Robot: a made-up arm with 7 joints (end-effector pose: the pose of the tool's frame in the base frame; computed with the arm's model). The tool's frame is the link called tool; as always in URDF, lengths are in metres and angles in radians. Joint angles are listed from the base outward.
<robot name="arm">
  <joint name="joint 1" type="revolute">
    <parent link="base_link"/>
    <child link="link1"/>
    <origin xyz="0 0 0.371" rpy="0 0 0"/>
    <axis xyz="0 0 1"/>
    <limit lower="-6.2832" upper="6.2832"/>
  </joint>
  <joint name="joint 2" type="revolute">
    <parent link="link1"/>
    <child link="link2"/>
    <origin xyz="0 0 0" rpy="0 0 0"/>
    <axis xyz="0 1 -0.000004"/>
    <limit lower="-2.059" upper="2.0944"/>
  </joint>
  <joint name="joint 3" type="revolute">
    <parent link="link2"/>
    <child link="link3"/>
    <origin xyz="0 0 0.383" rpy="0 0 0"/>
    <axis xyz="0 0 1"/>
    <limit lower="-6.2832" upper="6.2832"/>
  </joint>
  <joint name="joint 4" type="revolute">
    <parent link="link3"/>
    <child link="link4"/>
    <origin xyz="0.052 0 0" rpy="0 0 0"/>
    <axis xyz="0 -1 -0.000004"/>
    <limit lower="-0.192" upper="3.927"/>
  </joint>
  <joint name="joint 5" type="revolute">
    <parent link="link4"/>
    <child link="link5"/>
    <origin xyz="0.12 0 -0.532" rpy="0 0 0"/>
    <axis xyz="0 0.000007 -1"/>
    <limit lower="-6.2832" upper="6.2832"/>
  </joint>
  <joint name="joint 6" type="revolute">
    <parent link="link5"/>
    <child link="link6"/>
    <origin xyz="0 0 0" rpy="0 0 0"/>
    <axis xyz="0 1 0.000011"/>
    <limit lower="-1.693" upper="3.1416"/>
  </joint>
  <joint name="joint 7" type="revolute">
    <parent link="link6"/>
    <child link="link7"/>
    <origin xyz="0.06 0 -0.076" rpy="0 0 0"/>
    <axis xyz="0 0.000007 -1"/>
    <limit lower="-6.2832" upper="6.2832"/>
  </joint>
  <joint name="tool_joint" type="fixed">
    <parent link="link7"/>
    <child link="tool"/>
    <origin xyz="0 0 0" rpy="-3.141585 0 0"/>
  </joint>
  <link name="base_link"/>
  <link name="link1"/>
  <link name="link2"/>
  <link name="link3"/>
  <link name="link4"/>
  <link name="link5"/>
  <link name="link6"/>
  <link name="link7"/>
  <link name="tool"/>
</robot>
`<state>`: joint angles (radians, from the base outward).
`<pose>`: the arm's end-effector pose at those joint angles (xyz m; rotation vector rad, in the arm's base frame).
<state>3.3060 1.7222 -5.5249 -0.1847 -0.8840 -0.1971 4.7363</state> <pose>0.2510 -0.0747 0.3682 -1.8301 -0.0991 -2.4780</pose>
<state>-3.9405 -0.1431 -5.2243 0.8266 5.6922 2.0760 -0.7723</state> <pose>-0.4738 -0.0789 0.4528 -0.8660 1.5748 0.4446</pose>
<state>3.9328 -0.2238 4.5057 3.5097 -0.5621 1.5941 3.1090</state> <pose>0.2936 -0.0091 1.2629 -0.9306 1.3482 1.4869</pose>
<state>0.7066 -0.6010 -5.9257 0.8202 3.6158 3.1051 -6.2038</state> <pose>0.1209 0.3012 0.8094 0.7700 -1.1576 0.6580</pose>
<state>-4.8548 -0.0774 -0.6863 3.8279 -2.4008 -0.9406 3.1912</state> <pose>-0.2885 -0.2260 1.1137 0.0109 -0.6101 -1.7912</pose>
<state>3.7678 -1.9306 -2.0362 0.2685 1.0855 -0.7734 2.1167</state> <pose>-0.3054 0.1239 0.1853 1.3626 -1.6370 -0.3227</pose>
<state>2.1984 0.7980 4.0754 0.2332 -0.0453 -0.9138 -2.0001</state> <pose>0.3806 0.0076 0.4744 0.4291 1.4367 0.3292</pose>
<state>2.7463 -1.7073 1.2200 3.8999 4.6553 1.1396 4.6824</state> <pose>0.8417 0.1354 0.1528 -0.8130 0.2554 -1.1815</pose>
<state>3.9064 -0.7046 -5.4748 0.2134 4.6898 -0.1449 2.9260</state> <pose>0.0146 -0.3485 0.3350 0.4454 -2.5207 0.8546</pose>
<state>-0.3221 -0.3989 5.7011 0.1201 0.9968 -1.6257 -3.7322</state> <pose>0.1257 -0.2500 0.3868 1.3691 1.0134 -1.6119</pose>
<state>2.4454 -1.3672 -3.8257 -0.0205 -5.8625 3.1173 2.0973</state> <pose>-0.0721 -0.0017 0.2595 -1.2391 1.3797 -2.2388</pose>
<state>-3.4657 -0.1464 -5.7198 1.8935 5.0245 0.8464 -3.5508</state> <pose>-0.4962 -0.1627 1.1309 -1.3335 -0.6817 0.8842</pose>
